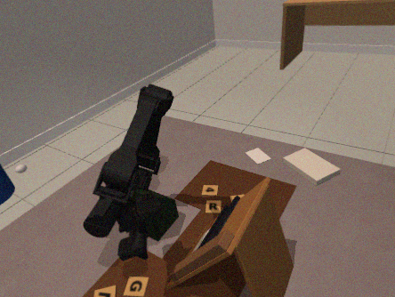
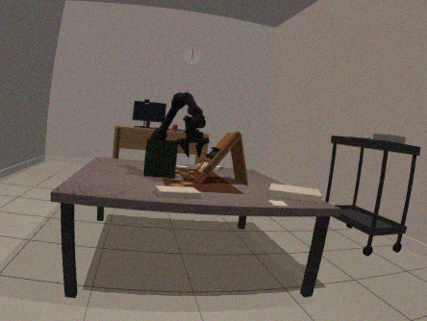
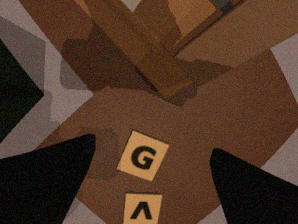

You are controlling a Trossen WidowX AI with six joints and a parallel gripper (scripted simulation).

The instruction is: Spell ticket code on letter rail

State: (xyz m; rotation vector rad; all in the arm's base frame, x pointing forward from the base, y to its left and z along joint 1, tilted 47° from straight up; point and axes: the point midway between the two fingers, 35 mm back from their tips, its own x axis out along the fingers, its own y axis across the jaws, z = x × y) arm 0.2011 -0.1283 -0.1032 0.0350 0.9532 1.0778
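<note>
Now: gripper tip 3 cm past the tan letter tile, 5 cm to the left of it and 14 cm above it. From my gripper tip the other things lie so: white ticket (8 cm ahead, 14 cm to the left, 6 cm below); brown mat (17 cm to the left, 14 cm below).
</note>
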